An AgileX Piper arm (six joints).
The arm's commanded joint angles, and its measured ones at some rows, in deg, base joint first. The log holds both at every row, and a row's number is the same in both.
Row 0, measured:
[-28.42 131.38 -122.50 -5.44 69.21 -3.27]
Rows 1 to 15, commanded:
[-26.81 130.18 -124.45 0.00 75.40 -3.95]
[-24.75 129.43 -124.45 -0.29 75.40 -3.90]
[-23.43 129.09 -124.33 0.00 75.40 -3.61]
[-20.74 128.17 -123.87 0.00 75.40 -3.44]
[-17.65 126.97 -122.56 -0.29 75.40 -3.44]
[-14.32 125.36 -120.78 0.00 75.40 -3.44]
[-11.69 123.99 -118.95 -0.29 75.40 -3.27]
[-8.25 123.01 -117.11 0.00 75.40 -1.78]
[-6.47 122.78 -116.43 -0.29 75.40 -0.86]
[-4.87 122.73 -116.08 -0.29 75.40 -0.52]
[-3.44 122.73 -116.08 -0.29 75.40 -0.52]
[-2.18 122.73 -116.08 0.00 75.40 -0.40]
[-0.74 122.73 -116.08 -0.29 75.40 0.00]
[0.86 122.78 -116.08 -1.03 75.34 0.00]
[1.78 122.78 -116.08 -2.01 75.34 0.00]
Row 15, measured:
[0.52 123.30 -116.43 -0.52 69.56 0.00]
